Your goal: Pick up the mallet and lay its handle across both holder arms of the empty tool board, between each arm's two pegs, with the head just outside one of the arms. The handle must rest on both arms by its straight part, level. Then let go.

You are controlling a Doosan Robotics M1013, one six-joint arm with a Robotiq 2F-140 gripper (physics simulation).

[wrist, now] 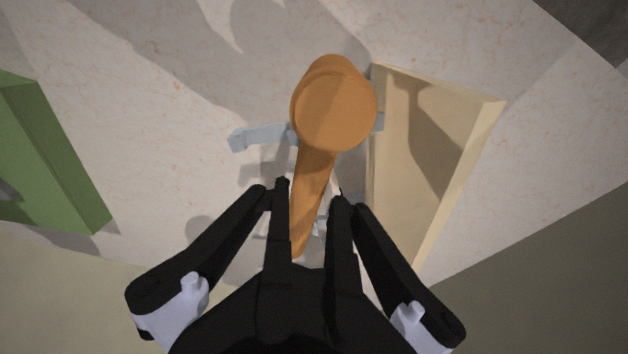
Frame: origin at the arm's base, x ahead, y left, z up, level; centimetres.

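Seen in the pictures: gripper, fingertip midpoint: (pixel 310 174).
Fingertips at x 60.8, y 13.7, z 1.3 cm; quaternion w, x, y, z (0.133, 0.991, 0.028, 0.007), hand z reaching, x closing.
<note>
Offsets run from my fingertips to a thing's middle. Level surfaces: height alone.
The orange-brown mallet @(dx +0.1, dy -1.9, dz +2.1 cm) (pixel 334 107) is held in my gripper (pixel 310 174), which is shut on its handle. The round head is nearest the camera, in the upper middle, and the handle slants down between the black fingers. The beige tool board @(dx +4.0, dy -0.8, dz +1.7 cm) (pixel 400 210) stands just right of the mallet. One grey-blue holder arm (pixel 265 135) reaches left from it, with an upturned end; the head hides its middle. The other arm is mostly hidden behind the fingers and handle, with a small grey-blue part showing between them. Whether the handle touches either arm cannot be told.
A green board (pixel 60 160) stands at the left edge, with a dark grey part at its lower left. A pale speckled table top @(dz -7.5 cm) (pixel 165 100) lies below, with broad shadows across it. Its edges show at the lower left and at the right.
</note>
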